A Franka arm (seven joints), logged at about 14 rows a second.
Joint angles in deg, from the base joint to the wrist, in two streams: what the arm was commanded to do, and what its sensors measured. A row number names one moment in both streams.
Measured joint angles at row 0: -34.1, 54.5, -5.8, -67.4, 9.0, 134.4, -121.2
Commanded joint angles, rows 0 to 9: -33.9, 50.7, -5.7, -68.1, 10.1, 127.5, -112.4; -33.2, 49.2, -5.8, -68.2, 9.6, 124.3, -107.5; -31.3, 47.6, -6.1, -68.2, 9.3, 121.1, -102.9; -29.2, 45.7, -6.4, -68.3, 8.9, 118.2, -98.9; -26.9, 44.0, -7.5, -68.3, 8.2, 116.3, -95.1; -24.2, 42.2, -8.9, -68.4, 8.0, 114.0, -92.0; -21.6, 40.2, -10.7, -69.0, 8.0, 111.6, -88.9; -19.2, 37.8, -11.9, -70.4, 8.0, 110.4, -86.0; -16.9, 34.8, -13.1, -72.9, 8.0, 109.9, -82.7; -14.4, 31.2, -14.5, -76.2, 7.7, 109.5, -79.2
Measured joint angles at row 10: -18.2, 38.8, -11.8, -68.3, 8.7, 110.4, -84.3
